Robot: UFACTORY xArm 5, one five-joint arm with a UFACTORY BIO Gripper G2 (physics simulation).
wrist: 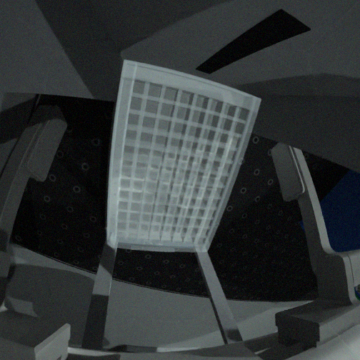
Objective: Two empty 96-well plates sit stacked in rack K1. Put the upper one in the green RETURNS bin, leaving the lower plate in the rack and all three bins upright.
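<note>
A pale, translucent 96-well plate (172,160) shows in the middle of the wrist view, its grid of wells facing the camera. It looks slightly turned. It is the upper plate; the lower plate cannot be made out beneath it. Two grey bars at its near corners, which look like part of rack K1 (102,285), run toward the bottom of the view. My gripper (168,158) is open, with one finger to the left of the plate and one to the right. Both fingertips are apart from the plate, with a gap on each side. The green RETURNS bin cannot be made out.
A dark surface with small rings (260,215) lies below the plate and around it. A blue area (344,215) shows at the right edge, behind the right finger. Large grey shapes in shadow fill the top of the view.
</note>
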